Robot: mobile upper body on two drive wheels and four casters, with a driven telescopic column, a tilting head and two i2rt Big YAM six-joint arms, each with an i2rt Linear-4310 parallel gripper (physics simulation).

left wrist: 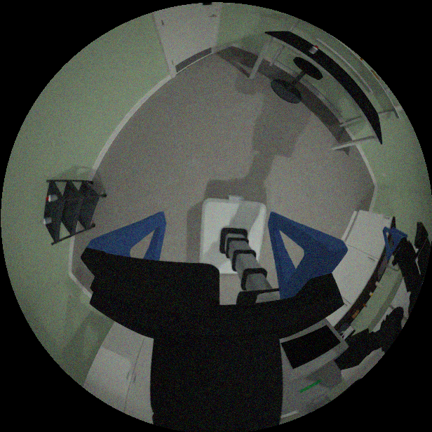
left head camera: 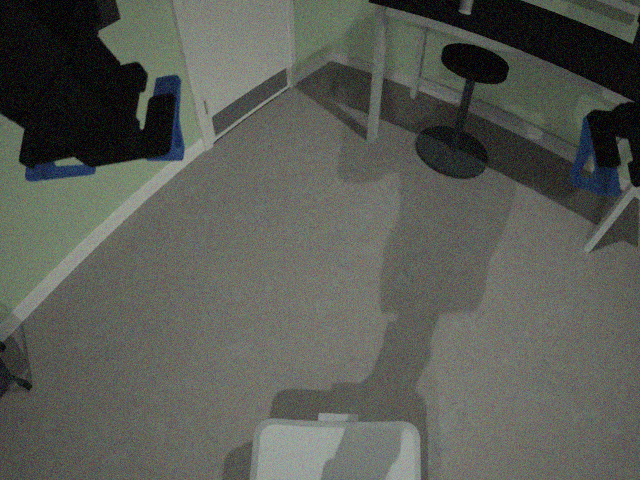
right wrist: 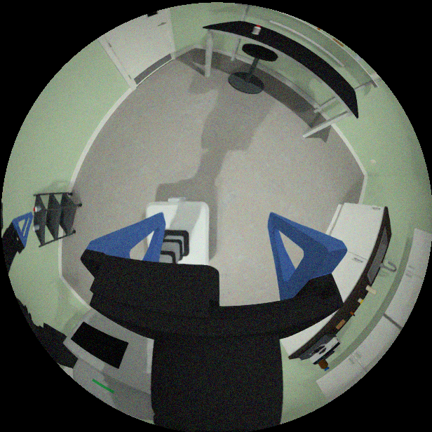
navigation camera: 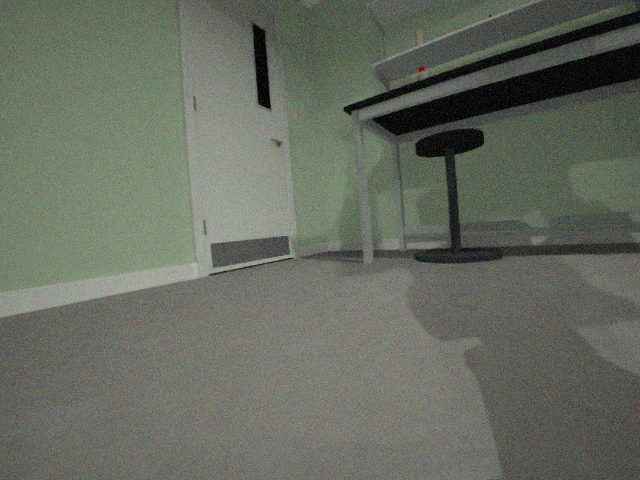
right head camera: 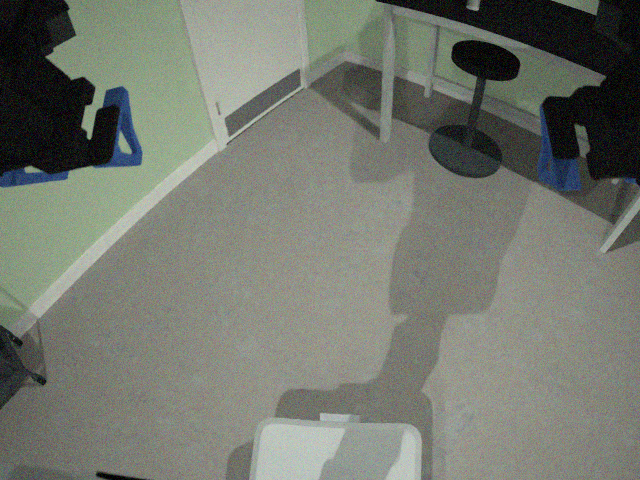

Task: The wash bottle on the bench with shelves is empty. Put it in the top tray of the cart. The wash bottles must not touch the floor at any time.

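Places are measured from the left arm's base along level axes (x ahead, y left, z up), in millimetres.
Pixels of known places: left gripper, between the fingertips: (left head camera: 135, 160) (right head camera: 101, 166); right gripper, between the fingertips: (left head camera: 609, 180) (right head camera: 584, 174).
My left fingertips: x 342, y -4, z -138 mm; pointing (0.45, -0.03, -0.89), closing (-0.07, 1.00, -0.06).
Behind a point stands the place of what it marks.
A white wash bottle (left head camera: 465, 6) {z -455, x 1826, y -761 mm} (right head camera: 473, 4) {z -466, x 1825, y -764 mm} (left wrist: 314, 49) (right wrist: 256, 30) (navigation camera: 421, 73) {z -392, x 1833, y -760 mm} with a red cap stands on the black-topped bench (left head camera: 547, 36) {z -496, x 1724, y -1152 mm} (right wrist: 310, 55) with shelves. Its upper part is cut off in both head views. The dark three-tier cart (left wrist: 55, 215) (right wrist: 40, 220) stands at the far left of the wrist views. Its top tray holds two more bottles, one red-capped (left wrist: 51, 198) and one white (left wrist: 47, 221). My left gripper (left head camera: 116, 167) {z -139, x 342, y -4 mm} (right head camera: 80, 173) {z -139, x 342, y -4 mm} (left wrist: 216, 217) and my right gripper (right head camera: 599, 184) {z -137, x 342, y -462 mm} (right wrist: 216, 217) are open and empty, held high, away from the bottles.
A round black stool (left head camera: 474, 63) (right head camera: 484, 60) (navigation camera: 449, 143) stands at the bench's front edge, partly under it. A white door (left head camera: 237, 46) {z -870, x 2165, y 383 mm} (navigation camera: 232, 155) {z -652, x 2115, y 414 mm} is left of the bench. White cabinets (right wrist: 360, 225) stand at the right of the right wrist view.
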